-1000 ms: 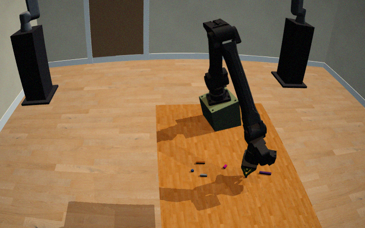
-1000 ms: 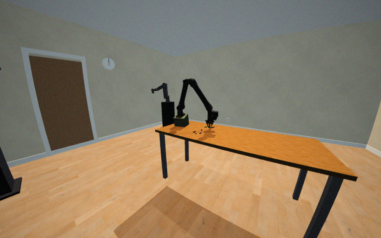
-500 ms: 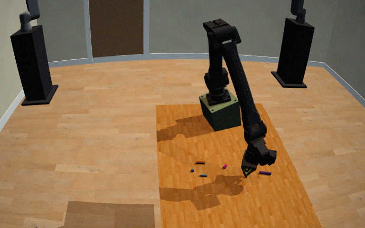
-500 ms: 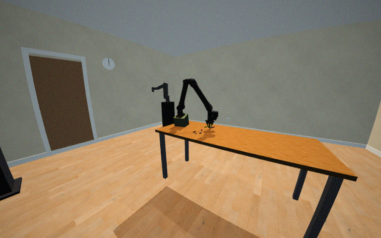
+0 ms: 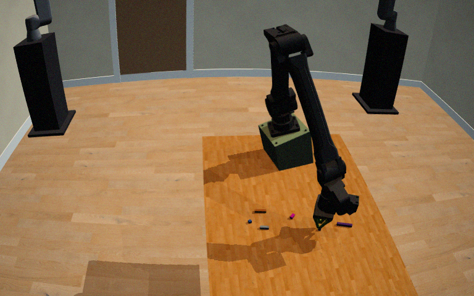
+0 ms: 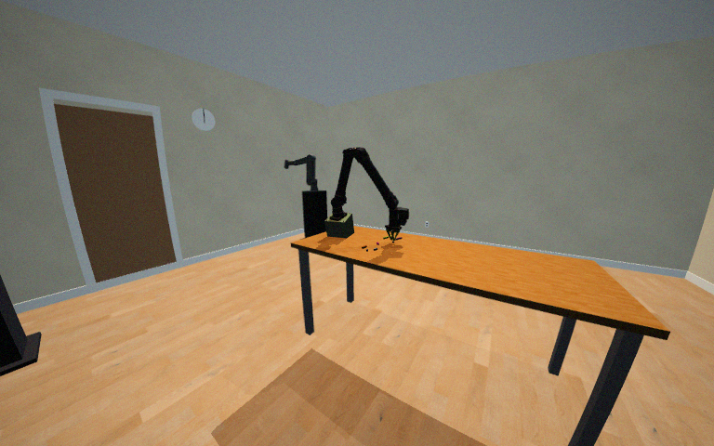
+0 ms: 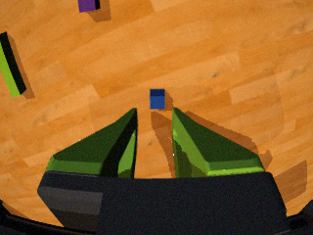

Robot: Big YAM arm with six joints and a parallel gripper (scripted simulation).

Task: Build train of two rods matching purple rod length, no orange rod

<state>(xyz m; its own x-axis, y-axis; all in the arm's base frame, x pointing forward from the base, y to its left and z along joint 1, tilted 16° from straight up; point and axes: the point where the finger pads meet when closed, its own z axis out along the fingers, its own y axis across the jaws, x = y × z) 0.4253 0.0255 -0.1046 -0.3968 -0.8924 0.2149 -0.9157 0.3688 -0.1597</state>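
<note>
The magenta rod lies 8 cm to the right of my hand, 7 cm behind it and 2 cm below it. Round my hand: grey rod: 19 cm to the right, 3 cm behind, 2 cm below; purple rod: 10 cm to the left, 2 cm below; lime rod: 9 cm behind, 8 cm to the left, 2 cm below.
</note>
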